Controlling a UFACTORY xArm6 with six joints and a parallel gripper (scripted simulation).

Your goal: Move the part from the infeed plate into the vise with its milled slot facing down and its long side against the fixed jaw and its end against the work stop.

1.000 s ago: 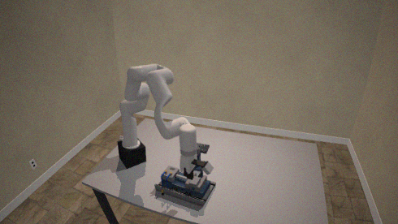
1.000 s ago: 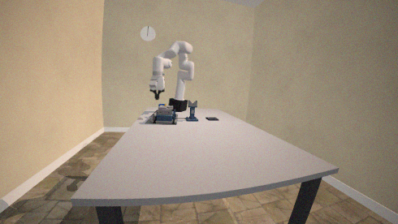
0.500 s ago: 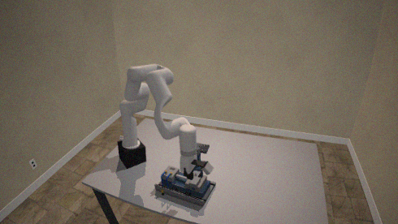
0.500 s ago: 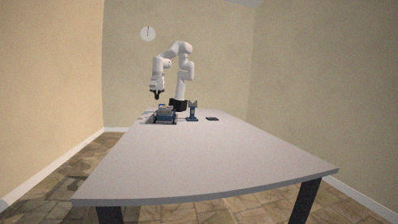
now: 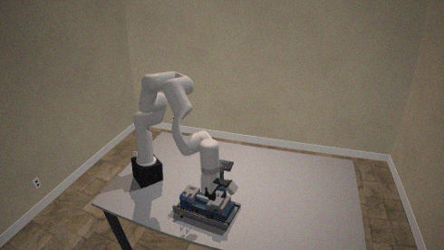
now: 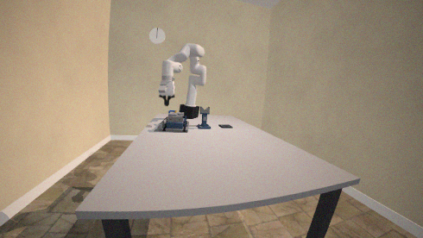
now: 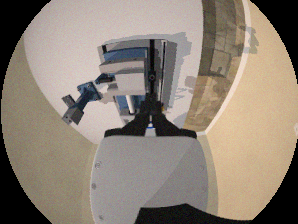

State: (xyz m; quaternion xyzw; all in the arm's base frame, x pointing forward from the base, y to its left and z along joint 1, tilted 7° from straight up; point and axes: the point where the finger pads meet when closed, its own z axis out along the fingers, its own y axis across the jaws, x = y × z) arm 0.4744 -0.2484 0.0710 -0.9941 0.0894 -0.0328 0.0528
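Right now my hand is 9 cm above the part, 4 cm to the right of it and 1 cm short of it. Also, from my hand: vise: 14 cm below, 8 cm to the left, 5 cm behind; then dark infeed plate: 47 cm to the left, 18 cm below, 6 cm behind.
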